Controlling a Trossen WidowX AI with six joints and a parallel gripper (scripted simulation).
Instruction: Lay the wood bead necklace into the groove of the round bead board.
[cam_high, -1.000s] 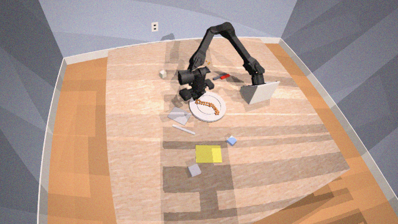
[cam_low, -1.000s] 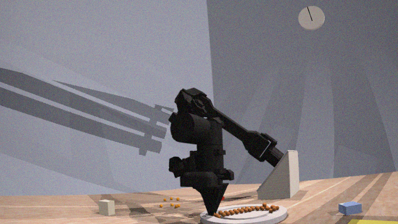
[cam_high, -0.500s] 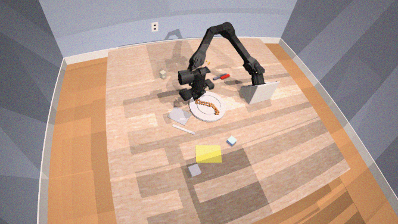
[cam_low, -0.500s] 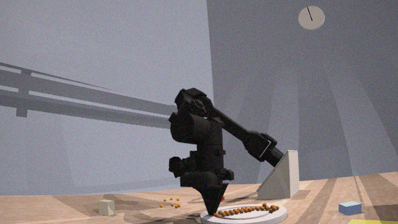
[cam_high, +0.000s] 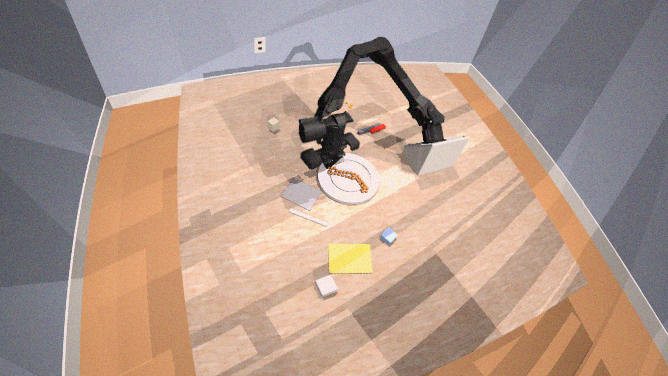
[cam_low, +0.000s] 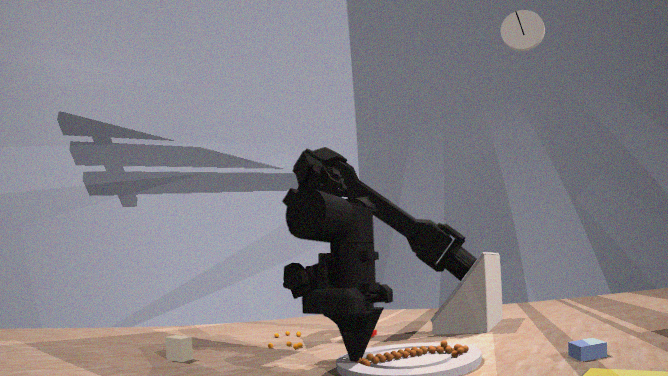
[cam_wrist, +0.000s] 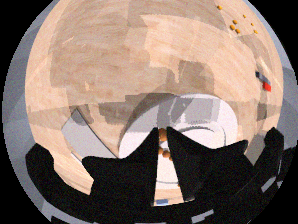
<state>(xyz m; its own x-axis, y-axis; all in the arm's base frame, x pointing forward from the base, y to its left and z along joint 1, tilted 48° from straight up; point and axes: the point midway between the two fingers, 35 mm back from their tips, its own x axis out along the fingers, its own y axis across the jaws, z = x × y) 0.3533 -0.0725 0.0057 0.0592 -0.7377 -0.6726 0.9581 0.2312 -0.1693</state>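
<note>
Now: gripper tip 110 mm short of the grey sheet, 70 mm to the right of it and 10 mm above it. Round my gripper tip: stick (160 mm to the left, 110 mm ahead, 10 mm below); red-tipped tool (230 mm behind, 150 mm to the right, 10 mm below); beige cube (240 mm to the right, 130 mm ahead).
</note>
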